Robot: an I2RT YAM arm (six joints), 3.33 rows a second.
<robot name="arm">
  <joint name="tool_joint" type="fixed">
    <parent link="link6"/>
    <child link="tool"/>
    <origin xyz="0 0 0" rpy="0 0 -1.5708"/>
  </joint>
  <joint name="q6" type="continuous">
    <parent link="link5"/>
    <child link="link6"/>
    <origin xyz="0.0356 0 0.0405" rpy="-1.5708 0 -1.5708"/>
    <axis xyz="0 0 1"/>
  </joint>
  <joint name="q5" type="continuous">
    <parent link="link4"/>
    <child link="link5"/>
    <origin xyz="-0.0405 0.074 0.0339" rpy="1.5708 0 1.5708"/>
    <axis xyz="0 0 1"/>
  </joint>
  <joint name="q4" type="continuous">
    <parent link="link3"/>
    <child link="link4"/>
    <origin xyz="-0.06 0.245 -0.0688" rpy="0 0 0"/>
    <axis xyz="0 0 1"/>
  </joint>
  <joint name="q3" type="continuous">
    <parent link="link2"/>
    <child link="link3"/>
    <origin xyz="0 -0.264 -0.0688" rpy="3.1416 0 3.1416"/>
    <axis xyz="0 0 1"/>
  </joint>
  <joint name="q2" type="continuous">
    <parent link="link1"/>
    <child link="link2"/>
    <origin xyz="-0.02 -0.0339 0.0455" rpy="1.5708 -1.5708 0"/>
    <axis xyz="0 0 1"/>
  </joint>
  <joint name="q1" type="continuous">
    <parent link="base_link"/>
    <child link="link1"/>
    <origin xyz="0 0 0.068" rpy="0 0 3.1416"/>
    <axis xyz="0 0 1"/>
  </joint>
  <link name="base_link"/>
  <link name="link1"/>
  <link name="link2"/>
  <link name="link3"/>
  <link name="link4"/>
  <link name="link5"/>
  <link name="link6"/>
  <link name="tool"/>
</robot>
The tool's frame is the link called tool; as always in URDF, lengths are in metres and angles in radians. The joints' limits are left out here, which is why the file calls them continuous.
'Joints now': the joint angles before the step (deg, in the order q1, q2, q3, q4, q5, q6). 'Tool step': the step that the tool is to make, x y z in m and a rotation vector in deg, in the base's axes. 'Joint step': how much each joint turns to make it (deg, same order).
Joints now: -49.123, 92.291, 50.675, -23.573, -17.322, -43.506
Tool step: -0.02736, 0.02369, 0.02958, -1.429, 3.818, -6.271
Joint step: -0.350, -10.929, -2.602, -8.764, 5.945, 3.912
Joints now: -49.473, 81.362, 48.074, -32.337, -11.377, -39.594
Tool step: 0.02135, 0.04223, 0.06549, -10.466, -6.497, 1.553
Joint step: 11.147, -10.798, 4.458, -2.383, 7.498, 6.689
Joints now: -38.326, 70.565, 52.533, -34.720, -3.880, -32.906
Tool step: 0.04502, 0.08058, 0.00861, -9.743, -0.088, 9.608
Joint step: 23.278, -0.655, 0.285, 3.214, 15.345, 5.028
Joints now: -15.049, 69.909, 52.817, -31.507, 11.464, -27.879
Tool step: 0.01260, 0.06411, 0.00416, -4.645, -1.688, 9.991
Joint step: 15.694, 0.000, 0.198, 1.726, 7.082, 1.290
